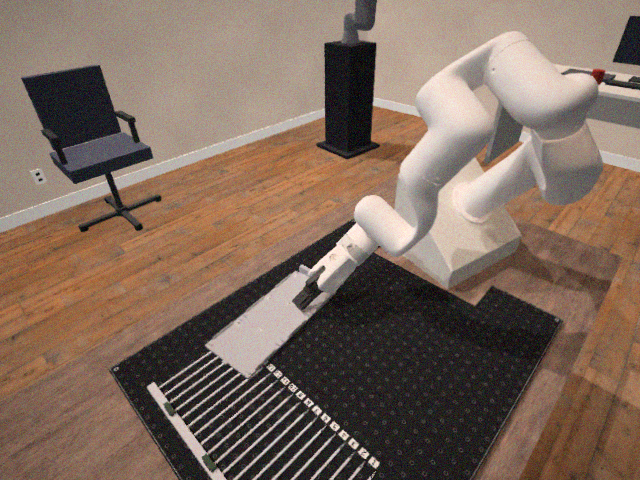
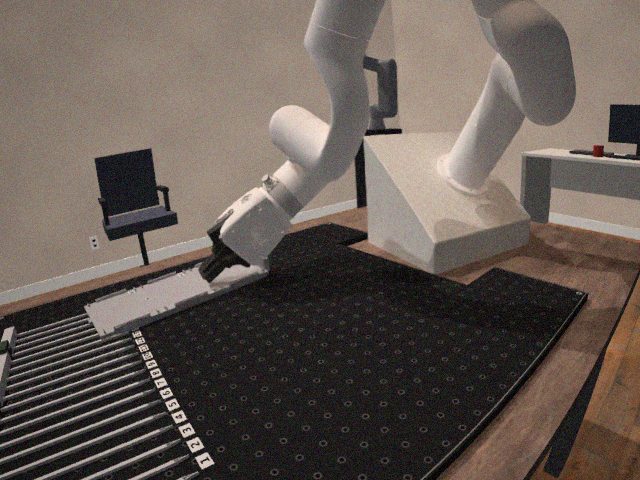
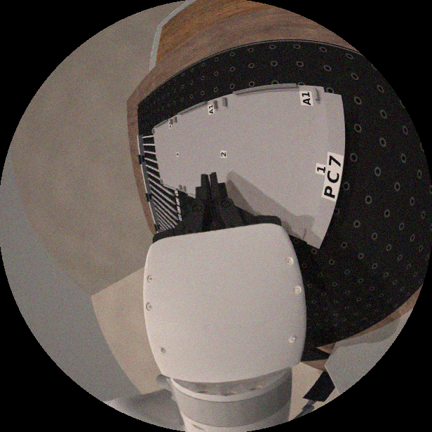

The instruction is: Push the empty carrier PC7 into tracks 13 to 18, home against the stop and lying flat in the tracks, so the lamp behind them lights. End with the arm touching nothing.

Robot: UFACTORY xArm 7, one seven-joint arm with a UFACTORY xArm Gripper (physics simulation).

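Frame: origin at the arm's base, x left, y down, z back, level; metres.
Seen in the pictures: gripper, fingertip midpoint: (image 1: 296, 305) (image 2: 203, 276); arm's base, origin of the base link: (image 1: 470, 203) (image 2: 462, 176).
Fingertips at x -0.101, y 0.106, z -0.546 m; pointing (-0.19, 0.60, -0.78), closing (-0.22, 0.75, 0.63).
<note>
Pixels of each thing's top centre, then the offset from my fingertips to it. "spot": a spot on its surface instead. Level surfaces: height alone.
- empty carrier PC7, middle of its top: (image 2: 175, 278) (image 1: 275, 309) dx -0.022, dy -0.002, dz -0.046 m
- white stop bar, surface spot: (image 1: 181, 426) spot: dx +0.088, dy +0.012, dz -0.332 m
- black perforated mat, its level: dy +0.028 m
The empty carrier PC7 (image 1: 261, 328) (image 2: 144, 302) (image 3: 280, 130) is a long light grey plate. Its front end lies over the near ends of the high-numbered tracks and hides their labels; its rear part is over the black mat. A stretch of those tracks shows between it and the white stop bar (image 1: 181, 426). Whether it lies flat in the tracks cannot be told. My gripper (image 1: 300, 303) (image 2: 206, 276) (image 3: 210, 183) is shut and empty. It is tilted, with its fingertips at the carrier's upper face, away from the front end; contact cannot be made out.
Dark green blocks (image 1: 169, 408) (image 1: 208, 461) sit along the stop bar; no lit lamp can be made out. Number labels (image 1: 343, 434) (image 2: 186, 429) line the near track ends. The black perforated mat (image 1: 403, 356) (image 2: 361, 330) reaches toward the arm's pale base (image 1: 465, 248) (image 2: 403, 206).
</note>
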